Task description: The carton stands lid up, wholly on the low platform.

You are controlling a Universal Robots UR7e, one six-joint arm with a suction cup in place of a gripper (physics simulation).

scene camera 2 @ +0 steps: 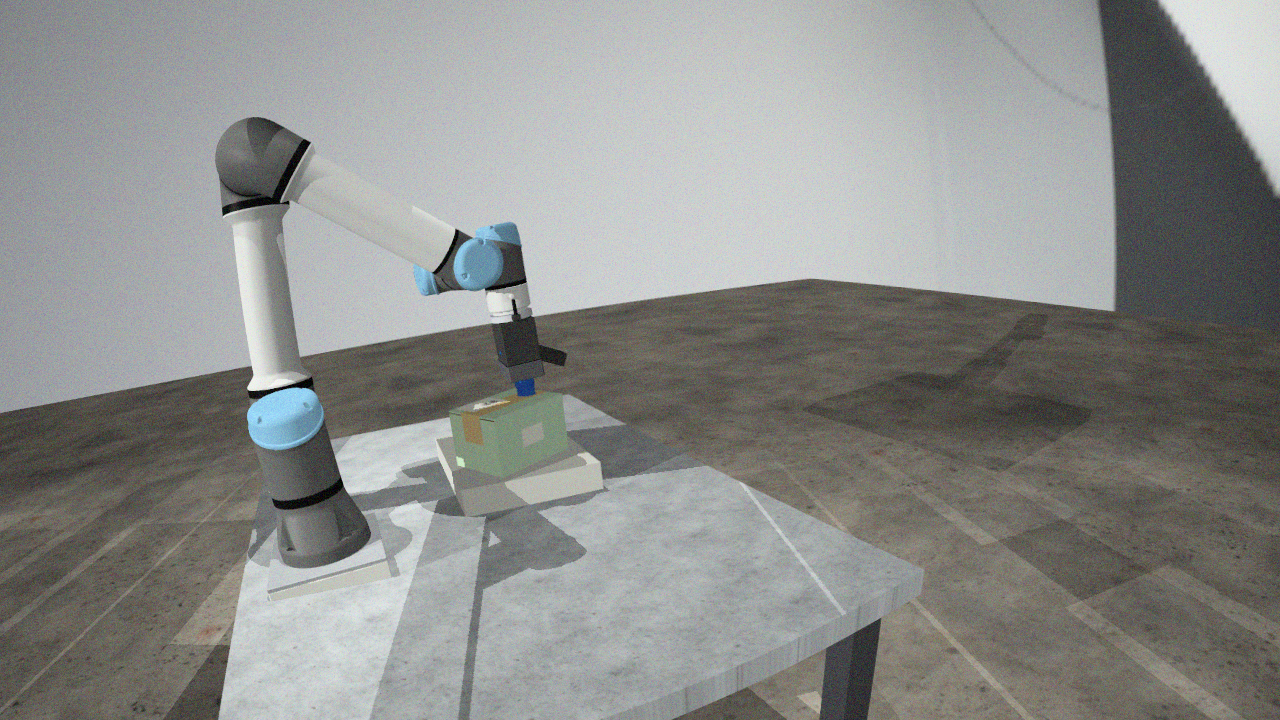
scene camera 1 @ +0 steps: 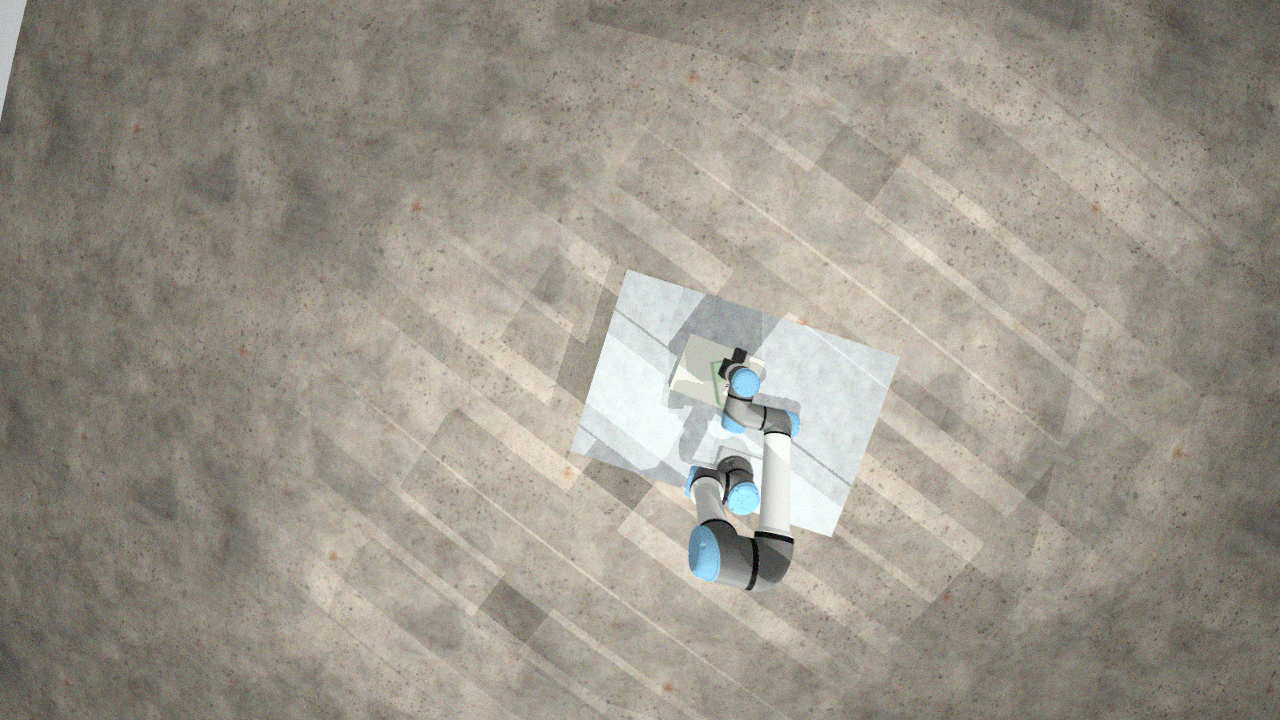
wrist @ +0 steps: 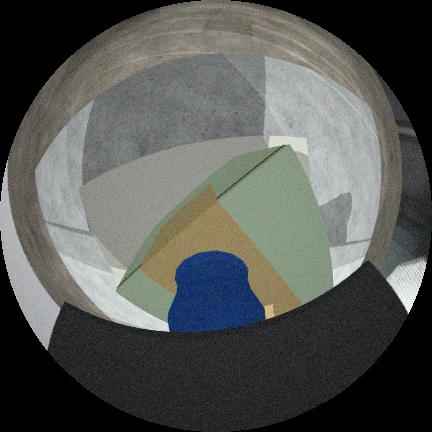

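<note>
The pale green carton stands on the low cream platform. Its lid faces up, with a brown tape strip and a dark seam across the top. It rests flat within the platform's edges in the side view. My blue suction cup presses on the taped part of the lid, near one end. Suction holds the carton. In the overhead view the wrist hides the cup.
The platform lies on a grey marbled table. The arm's base stands on the same table, to the left of the platform. Brown wood floor surrounds the table.
</note>
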